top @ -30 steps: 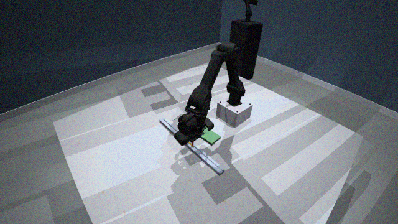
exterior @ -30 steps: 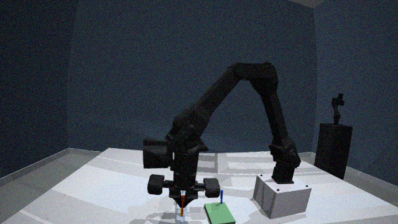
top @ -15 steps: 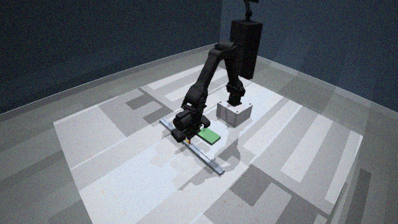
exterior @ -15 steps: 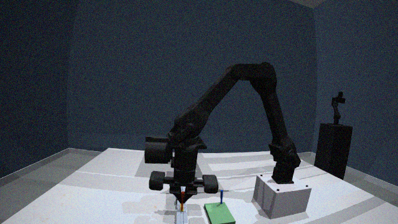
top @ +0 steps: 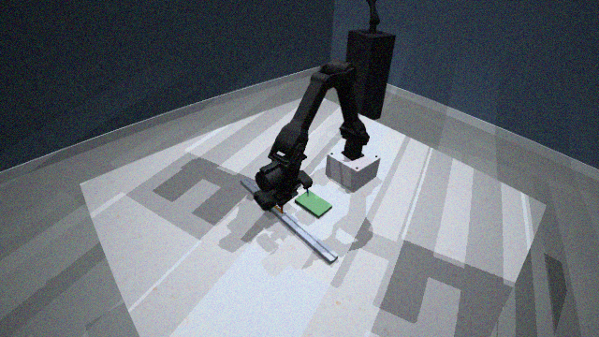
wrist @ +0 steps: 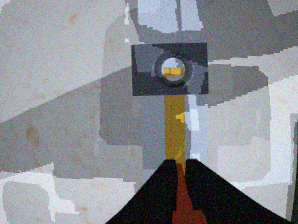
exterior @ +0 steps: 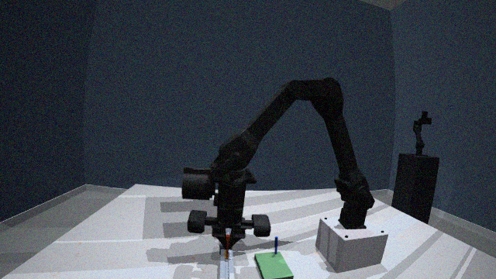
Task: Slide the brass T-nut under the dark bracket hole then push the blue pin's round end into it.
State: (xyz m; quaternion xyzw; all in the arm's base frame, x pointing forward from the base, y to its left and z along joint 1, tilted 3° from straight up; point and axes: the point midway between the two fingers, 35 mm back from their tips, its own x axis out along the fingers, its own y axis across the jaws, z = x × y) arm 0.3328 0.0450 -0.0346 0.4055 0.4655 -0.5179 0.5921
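Now: the aluminum rail 10 mm ahead of my gripper tip, 20 mm to the right of it and 30 mm below it. The rest, counted from my gripper tip: blue pin 130 mm behind, 30 mm to the right, 10 mm below; then green tray 120 mm behind, 30 mm below; then brass T-nut 20 mm to the right, 10 mm above.
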